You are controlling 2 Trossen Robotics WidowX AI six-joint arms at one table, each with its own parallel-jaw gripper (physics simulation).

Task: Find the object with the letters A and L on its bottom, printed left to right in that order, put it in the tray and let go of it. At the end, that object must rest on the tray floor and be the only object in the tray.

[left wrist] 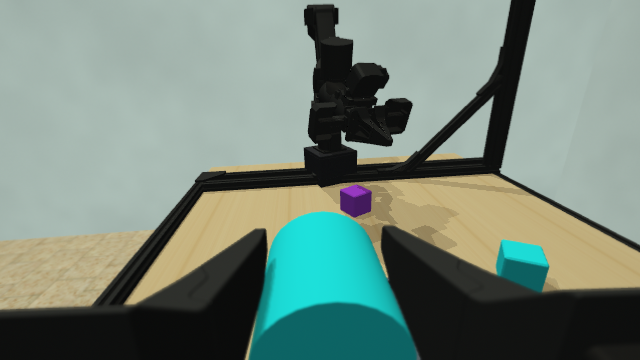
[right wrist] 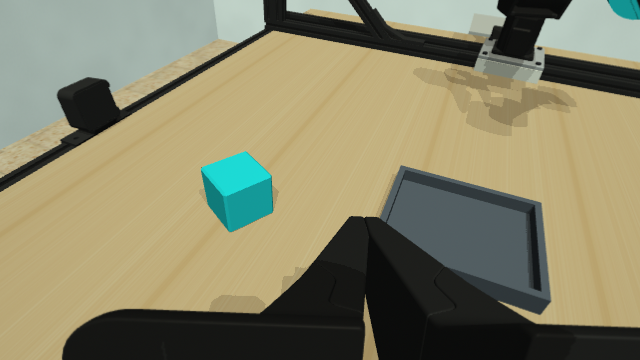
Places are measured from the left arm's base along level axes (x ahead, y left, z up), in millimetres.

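Where they show: left gripper, fingertip midpoint: [left wrist: 324, 237]; right gripper, fingertip midpoint: [left wrist: 390, 143] [right wrist: 362, 230]; left arm's base at its link origin: [right wrist: 512, 51]; right arm's base at its link origin: [left wrist: 329, 148].
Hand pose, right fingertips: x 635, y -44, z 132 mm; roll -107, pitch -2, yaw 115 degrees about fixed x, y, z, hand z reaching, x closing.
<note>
Things, the pixels of their centre, and the offset from my right fingertips. "spot": a spot on its surface instead.
- cyan cylinder at the middle of its body: [left wrist: 325, 301] dx -341, dy +105, dz +30 mm
- cyan cube at the middle of its body: [right wrist: 238, 190] [left wrist: 520, 265] dx -118, dy -147, dz -137 mm
- purple cube at the middle of its body: [left wrist: 355, 200] dx +92, dy +39, dz -137 mm
- grey tray at a spot on its surface: [right wrist: 542, 250] spot: dx -181, dy +102, dz -141 mm
- black box-shaped part at a spot on its surface: [right wrist: 89, 105] spot: dx -141, dy -359, dz -122 mm
A cyan cylinder [left wrist: 325, 270] is held between the fingers of my left gripper [left wrist: 324, 237], up above the table; part of it also shows in the right wrist view [right wrist: 625, 7] at the top right corner. No letters show on its visible faces. My right gripper [right wrist: 362, 230] [left wrist: 390, 143] is shut and empty, up in the air. A cyan cube [right wrist: 240, 187] [left wrist: 522, 265] stands on the table, left of the tray in the right wrist view. A purple cube [left wrist: 355, 201] stands near the right arm's base. The grey tray [right wrist: 542, 250] holds no object in its visible part; fingers hide its near left corner.
A black frame [left wrist: 250, 177] [right wrist: 325, 32] edges the table, with an upright post [left wrist: 505, 100] and a diagonal brace. The right arm's base [left wrist: 330, 165] stands at the frame. The left arm's base [right wrist: 510, 65] stands at the far side. A black box-shaped part [right wrist: 89, 105] sits on the left edge.
</note>
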